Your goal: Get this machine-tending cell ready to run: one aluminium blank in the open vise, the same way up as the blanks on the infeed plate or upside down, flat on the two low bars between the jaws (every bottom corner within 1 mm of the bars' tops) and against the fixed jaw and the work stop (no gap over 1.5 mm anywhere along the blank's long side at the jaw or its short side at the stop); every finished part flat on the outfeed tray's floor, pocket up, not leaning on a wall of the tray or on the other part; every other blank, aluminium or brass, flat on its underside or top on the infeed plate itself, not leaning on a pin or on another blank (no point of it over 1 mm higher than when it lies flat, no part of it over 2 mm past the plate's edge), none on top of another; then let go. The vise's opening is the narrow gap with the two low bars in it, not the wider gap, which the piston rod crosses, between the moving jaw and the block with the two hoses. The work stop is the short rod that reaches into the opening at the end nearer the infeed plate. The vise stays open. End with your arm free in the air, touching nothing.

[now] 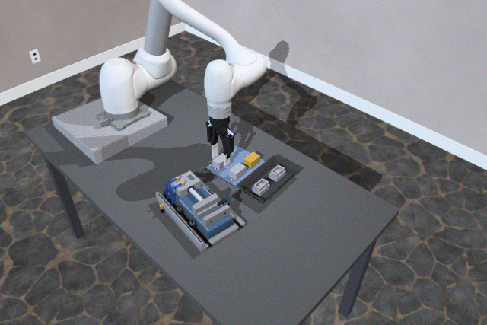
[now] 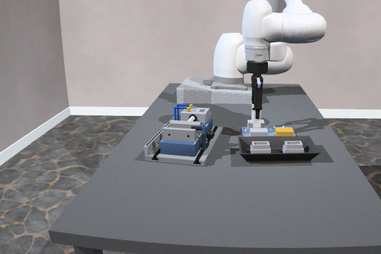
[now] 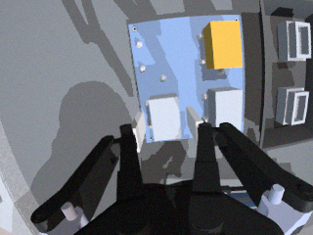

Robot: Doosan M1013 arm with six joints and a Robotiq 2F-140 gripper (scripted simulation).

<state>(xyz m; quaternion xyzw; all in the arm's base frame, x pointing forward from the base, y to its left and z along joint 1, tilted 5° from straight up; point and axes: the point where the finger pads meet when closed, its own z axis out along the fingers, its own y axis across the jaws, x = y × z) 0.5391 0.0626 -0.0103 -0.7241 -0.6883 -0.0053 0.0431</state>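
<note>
The aluminium blank is 40 mm below my hand. Also, from my hand: brass blank 90 mm ahead, 90 mm to the left, 40 mm below; blue infeed plate 50 mm ahead, 40 mm to the left, 60 mm below.
</note>
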